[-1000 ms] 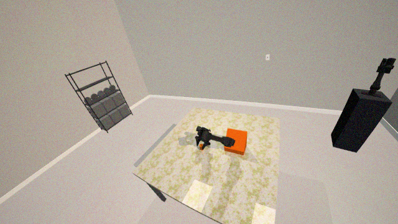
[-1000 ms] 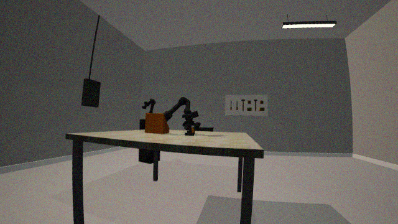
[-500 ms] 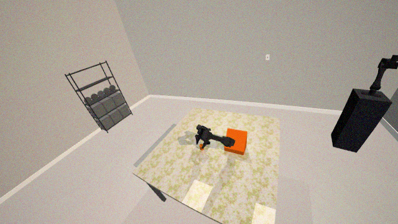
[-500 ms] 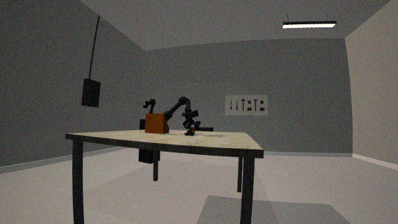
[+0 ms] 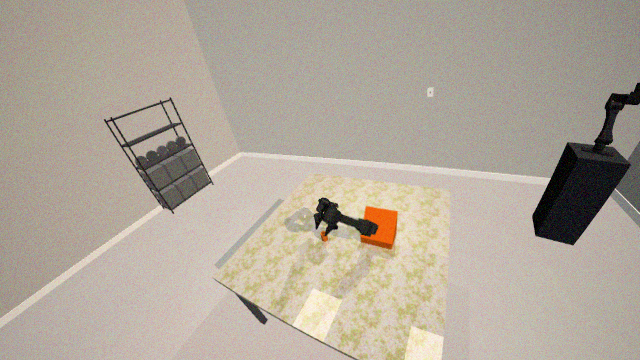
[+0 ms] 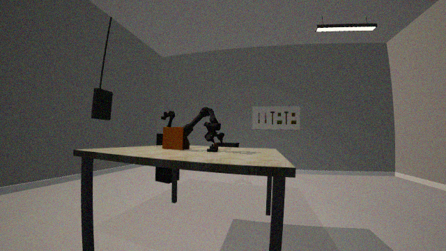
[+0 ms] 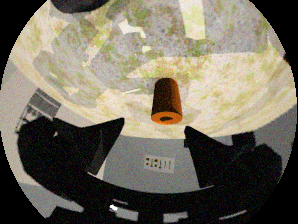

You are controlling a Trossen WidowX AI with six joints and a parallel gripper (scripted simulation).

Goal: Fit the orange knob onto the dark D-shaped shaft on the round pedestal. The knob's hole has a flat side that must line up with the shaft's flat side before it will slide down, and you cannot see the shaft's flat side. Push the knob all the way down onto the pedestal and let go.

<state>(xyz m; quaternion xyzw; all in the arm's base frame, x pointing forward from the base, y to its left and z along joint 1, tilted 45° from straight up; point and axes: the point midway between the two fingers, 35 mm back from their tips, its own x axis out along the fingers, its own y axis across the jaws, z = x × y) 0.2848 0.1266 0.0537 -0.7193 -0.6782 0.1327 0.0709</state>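
Now: gripper tip 20 mm past the orange knob, 10 mm to the left of it and 40 mm above it. From my gripper tip the other things lie so: dark pedestal: 30 mm ahead, 180 mm to the right, 30 mm below.
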